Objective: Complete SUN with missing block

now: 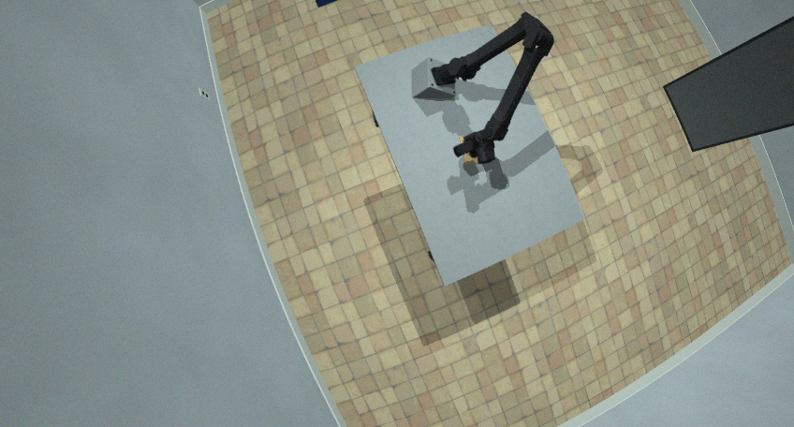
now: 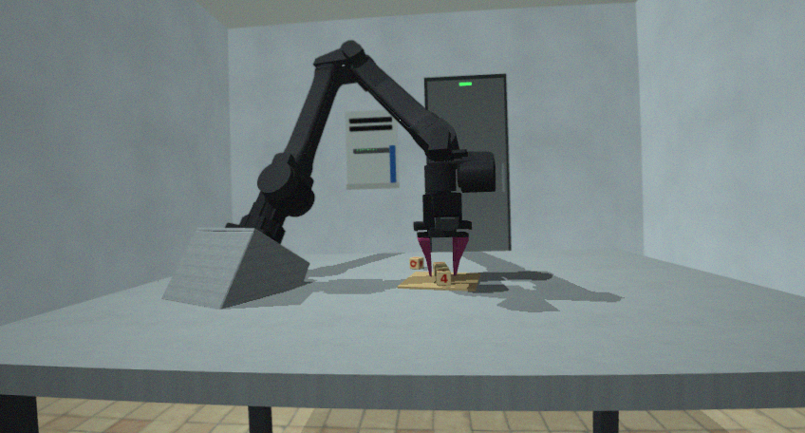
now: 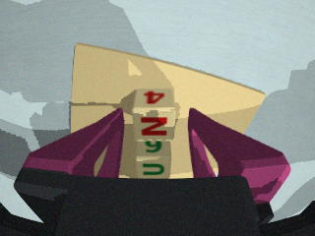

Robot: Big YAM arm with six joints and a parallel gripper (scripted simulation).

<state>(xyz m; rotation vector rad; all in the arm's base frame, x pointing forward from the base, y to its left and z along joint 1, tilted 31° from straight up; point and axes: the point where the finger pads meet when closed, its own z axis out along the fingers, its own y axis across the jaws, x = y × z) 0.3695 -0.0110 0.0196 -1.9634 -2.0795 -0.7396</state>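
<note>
My gripper is now 1 cm above the wooden block. From my hand the other things lie so: mat 4 cm to the left, 3 cm below.
</note>
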